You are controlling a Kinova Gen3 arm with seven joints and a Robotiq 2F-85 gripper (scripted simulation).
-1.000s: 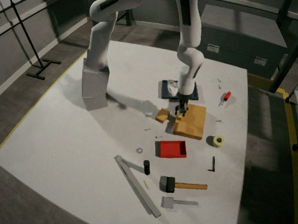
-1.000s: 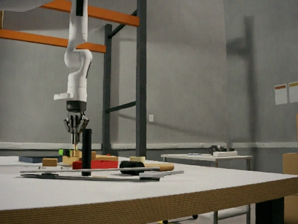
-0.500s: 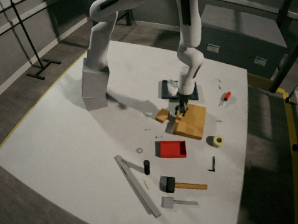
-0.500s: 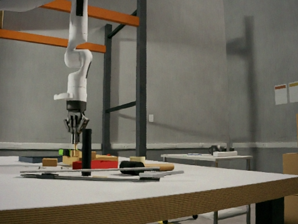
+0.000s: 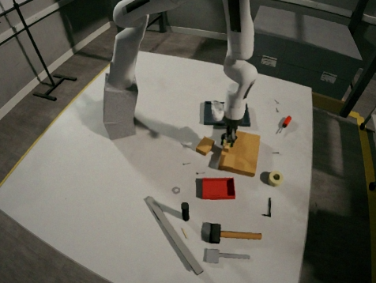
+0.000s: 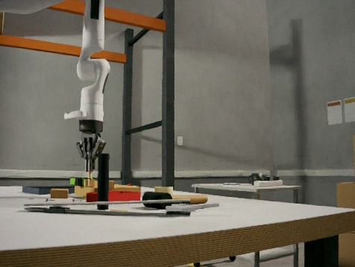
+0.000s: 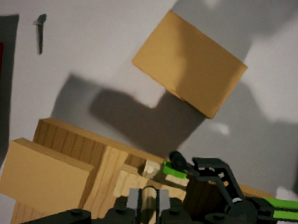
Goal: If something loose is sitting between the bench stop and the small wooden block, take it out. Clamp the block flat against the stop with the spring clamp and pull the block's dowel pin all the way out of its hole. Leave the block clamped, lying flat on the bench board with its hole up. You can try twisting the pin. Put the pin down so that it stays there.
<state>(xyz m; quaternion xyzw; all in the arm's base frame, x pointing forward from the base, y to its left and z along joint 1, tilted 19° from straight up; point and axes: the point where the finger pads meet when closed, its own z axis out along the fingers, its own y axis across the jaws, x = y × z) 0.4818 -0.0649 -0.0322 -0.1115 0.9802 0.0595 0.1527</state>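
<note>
Now: the dowel pin 2 cm below my hand. From my hand the other things lie so: pale wooden block (5 cm below); wooden bench board (7 cm below, 6 cm ahead); tan wooden block (9 cm behind, 8 cm below, 1 cm to the left).
</note>
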